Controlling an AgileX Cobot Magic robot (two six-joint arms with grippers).
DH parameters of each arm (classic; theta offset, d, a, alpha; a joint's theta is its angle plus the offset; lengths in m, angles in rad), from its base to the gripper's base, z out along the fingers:
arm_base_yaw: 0 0.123 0 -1.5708
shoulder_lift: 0.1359 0 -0.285 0
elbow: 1.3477 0 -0.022 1.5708
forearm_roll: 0 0.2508 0 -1.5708
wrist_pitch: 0 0 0.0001 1.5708
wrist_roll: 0 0.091 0 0
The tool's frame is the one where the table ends.
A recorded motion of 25 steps. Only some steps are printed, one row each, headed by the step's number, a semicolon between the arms.
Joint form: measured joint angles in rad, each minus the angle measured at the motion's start. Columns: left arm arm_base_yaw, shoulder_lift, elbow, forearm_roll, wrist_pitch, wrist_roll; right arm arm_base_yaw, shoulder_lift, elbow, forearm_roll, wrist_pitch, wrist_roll.
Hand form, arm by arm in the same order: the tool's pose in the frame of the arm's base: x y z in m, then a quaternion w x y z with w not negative. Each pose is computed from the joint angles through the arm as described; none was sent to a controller.
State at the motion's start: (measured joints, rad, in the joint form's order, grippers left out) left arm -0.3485 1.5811 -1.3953 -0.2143 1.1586 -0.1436; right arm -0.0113 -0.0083 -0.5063 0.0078 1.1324 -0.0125
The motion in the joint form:
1: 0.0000 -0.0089 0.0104 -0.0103 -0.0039 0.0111; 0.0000 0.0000 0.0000 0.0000 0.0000 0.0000
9: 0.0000 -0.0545 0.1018 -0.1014 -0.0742 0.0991; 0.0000 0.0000 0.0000 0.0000 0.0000 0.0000
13: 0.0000 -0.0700 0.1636 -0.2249 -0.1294 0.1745; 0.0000 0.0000 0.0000 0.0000 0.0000 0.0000
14: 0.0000 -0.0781 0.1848 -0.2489 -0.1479 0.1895; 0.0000 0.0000 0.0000 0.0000 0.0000 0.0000
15: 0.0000 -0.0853 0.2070 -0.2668 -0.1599 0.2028; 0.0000 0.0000 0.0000 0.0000 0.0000 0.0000
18: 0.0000 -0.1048 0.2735 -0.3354 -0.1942 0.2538; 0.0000 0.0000 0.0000 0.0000 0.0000 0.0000
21: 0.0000 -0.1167 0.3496 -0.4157 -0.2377 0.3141; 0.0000 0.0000 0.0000 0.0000 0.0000 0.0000
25: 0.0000 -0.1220 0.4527 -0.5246 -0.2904 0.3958; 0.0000 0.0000 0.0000 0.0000 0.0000 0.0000
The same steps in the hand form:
1: 0.2936 -0.1264 0.3177 0.12604 0.07734 0.97869 -0.14248; -0.0100 0.0008 0.2733 0.49697 -0.00084 0.86776 -0.00203
9: 0.2812 -0.1288 0.3102 0.13493 0.09906 0.96947 -0.17920; -0.0100 0.0008 0.2733 0.49697 -0.00084 0.86776 -0.00203
13: 0.2749 -0.1352 0.3026 0.13534 0.10449 0.95862 -0.22761; -0.0100 0.0008 0.2733 0.49697 -0.00084 0.86776 -0.00203
14: 0.2726 -0.1357 0.3003 0.13770 0.10365 0.95625 -0.23639; -0.0100 0.0008 0.2733 0.49697 -0.00084 0.86776 -0.00203
15: 0.2699 -0.1358 0.2972 0.13650 0.10354 0.95503 -0.24199; -0.0100 0.0008 0.2733 0.49697 -0.00084 0.86776 -0.00203
18: 0.2616 -0.1367 0.2875 0.13202 0.10385 0.94993 -0.26348; -0.0100 0.0008 0.2733 0.49697 -0.00084 0.86776 -0.00203
21: 0.2539 -0.1377 0.2738 0.12584 0.09978 0.94480 -0.28558; -0.0100 0.0008 0.2733 0.49697 -0.00084 0.86776 -0.00203
25: 0.2435 -0.1383 0.2524 0.11221 0.08836 0.93976 -0.31056; -0.0100 0.0008 0.2733 0.49697 -0.00084 0.86776 -0.00203

